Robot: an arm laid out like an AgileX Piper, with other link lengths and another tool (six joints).
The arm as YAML. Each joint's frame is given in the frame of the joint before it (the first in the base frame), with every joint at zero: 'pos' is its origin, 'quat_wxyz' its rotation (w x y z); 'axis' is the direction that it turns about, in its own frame. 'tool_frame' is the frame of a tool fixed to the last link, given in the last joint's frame.
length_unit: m
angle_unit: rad
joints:
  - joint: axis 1
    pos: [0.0, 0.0, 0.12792]
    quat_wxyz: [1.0, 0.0, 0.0, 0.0]
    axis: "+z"
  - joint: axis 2
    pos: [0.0, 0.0, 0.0]
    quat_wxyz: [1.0, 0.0, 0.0, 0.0]
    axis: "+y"
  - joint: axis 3
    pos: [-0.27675, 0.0, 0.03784]
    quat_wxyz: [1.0, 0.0, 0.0, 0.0]
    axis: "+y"
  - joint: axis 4
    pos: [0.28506, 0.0, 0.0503]
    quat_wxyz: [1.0, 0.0, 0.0, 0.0]
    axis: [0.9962, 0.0, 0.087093]
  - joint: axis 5
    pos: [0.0, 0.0, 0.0]
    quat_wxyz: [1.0, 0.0, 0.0, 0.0]
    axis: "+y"
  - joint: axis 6
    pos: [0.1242, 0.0, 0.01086]
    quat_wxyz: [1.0, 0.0, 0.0, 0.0]
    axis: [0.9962, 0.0, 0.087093]
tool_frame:
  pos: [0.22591, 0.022, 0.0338]
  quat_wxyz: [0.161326, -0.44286, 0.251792, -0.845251]
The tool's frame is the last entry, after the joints.
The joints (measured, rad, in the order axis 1, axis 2, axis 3, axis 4, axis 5, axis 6), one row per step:
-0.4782 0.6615 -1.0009 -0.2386 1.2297 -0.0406
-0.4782 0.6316 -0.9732 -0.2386 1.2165 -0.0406
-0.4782 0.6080 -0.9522 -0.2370 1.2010 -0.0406
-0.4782 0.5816 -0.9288 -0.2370 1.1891 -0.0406
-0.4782 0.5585 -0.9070 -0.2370 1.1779 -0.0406
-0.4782 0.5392 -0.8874 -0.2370 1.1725 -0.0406
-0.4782 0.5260 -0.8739 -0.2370 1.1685 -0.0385
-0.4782 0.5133 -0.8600 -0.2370 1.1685 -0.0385
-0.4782 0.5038 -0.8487 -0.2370 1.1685 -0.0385
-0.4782 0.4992 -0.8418 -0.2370 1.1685 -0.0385
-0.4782 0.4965 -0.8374 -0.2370 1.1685 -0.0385
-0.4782 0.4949 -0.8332 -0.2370 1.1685 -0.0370
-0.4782 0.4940 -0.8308 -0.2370 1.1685 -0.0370
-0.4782 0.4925 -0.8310 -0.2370 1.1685 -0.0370
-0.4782 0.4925 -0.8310 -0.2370 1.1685 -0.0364
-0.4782 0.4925 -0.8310 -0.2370 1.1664 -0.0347
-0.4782 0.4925 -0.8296 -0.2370 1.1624 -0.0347
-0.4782 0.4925 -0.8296 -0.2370 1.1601 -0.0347
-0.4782 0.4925 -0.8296 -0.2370 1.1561 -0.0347
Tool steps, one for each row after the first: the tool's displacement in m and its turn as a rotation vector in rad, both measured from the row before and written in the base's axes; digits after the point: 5 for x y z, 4 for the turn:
-0.00199 0.00150 -0.00147 -0.0081 -0.0127 0.0028
0.00000 0.00114 0.00043 -0.0082 -0.0157 0.0040
-0.00147 0.00121 -0.00085 -0.0077 -0.0124 0.0025
-0.00114 0.00102 -0.00129 -0.0066 -0.0103 0.0024
-0.00186 0.00118 -0.00290 -0.0028 -0.0041 0.0011
-0.00116 0.00073 -0.00194 -0.0008 -0.0041 -0.0005
-0.00200 0.00104 -0.00344 0.0006 0.0011 0.0000
-0.00154 0.00080 -0.00306 0.0008 0.0016 0.0000
-0.00084 0.00044 -0.00223 0.0011 0.0020 0.0000
-0.00052 0.00027 -0.00149 0.0008 0.0015 0.0000
-0.00041 0.00020 -0.00168 0.0020 0.0015 -0.0010
-0.00024 0.00013 -0.00098 0.0007 0.0013 0.0000
-0.00009 0.00005 0.00054 -0.0008 -0.0015 0.0000
0.00000 -0.00001 0.00001 0.0003 -0.0003 -0.0004
0.00048 -0.00018 0.00059 -0.0002 -0.0026 -0.0007
0.00078 -0.00024 0.00033 -0.0015 -0.0020 0.0009
0.00051 -0.00017 0.00061 -0.0012 -0.0019 0.0005
0.00088 -0.00029 0.00107 -0.0021 -0.0033 0.0009

